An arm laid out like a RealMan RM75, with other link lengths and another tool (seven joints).
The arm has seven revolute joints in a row. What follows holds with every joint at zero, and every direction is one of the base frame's. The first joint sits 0.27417 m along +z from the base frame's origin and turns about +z. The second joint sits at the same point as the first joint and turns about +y. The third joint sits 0.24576 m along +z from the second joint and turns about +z. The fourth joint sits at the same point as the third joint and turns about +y. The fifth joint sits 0.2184 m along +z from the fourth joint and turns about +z. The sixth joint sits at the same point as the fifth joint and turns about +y. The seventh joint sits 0.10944 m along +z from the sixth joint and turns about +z. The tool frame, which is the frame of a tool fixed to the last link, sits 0.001 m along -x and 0.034 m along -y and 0.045 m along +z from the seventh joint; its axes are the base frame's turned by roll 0.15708, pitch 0 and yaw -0.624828 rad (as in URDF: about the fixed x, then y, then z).
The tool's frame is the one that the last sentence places.
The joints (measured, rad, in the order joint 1, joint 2, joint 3, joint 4, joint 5, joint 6, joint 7), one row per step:
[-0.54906, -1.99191, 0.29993, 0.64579, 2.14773, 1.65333, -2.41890]
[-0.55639, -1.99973, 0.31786, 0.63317, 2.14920, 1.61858, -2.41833]
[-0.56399, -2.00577, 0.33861, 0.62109, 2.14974, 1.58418, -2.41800]
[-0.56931, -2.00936, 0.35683, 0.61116, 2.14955, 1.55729, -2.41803]
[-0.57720, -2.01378, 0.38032, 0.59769, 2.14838, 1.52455, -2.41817]
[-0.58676, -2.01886, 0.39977, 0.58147, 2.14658, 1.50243, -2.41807]
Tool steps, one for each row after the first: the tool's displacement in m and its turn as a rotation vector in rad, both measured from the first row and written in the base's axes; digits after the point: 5 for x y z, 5 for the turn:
[0.00057, 0.00337, -0.00741, -0.00561, 0.01048, 0.01080]
[0.00123, 0.00686, -0.01415, -0.01170, 0.02397, 0.01950]
[0.00149, 0.00933, -0.01920, -0.01726, 0.03597, 0.02615]
[0.00245, 0.01251, -0.02577, -0.02514, 0.05009, 0.03242]
[0.00521, 0.01478, -0.03324, -0.03807, 0.05479, 0.03267]

